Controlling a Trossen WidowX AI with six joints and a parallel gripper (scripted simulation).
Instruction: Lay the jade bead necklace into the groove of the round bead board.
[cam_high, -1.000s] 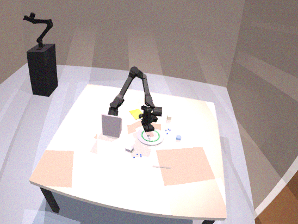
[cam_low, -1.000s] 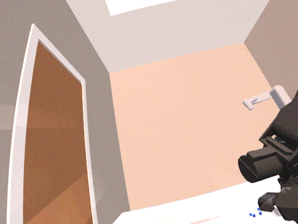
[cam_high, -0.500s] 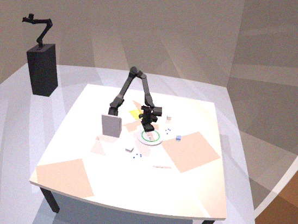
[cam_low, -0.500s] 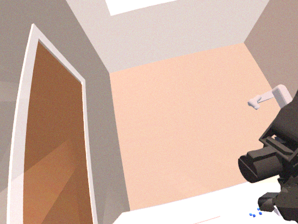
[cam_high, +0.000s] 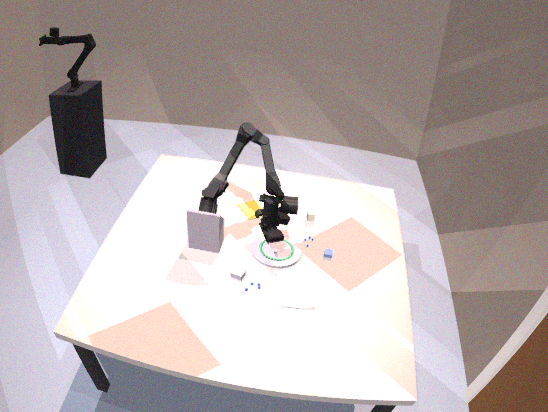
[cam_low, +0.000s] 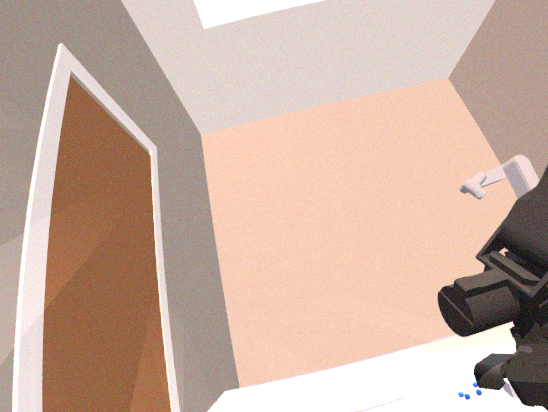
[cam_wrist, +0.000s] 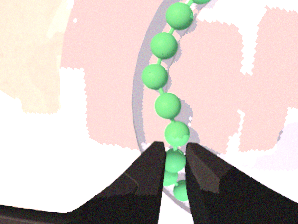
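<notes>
Now: the round white bead board 4 cm to the right of my gripper tip and 4 cm ahead of it. Also, from my gripper tip: yellow sheet (21 cm to the left, 10 cm behind, 1 cm below); then blue block (26 cm ahead, 1 cm to the right, 1 cm below); then cream block (21 cm to the left, 17 cm ahead).
</notes>
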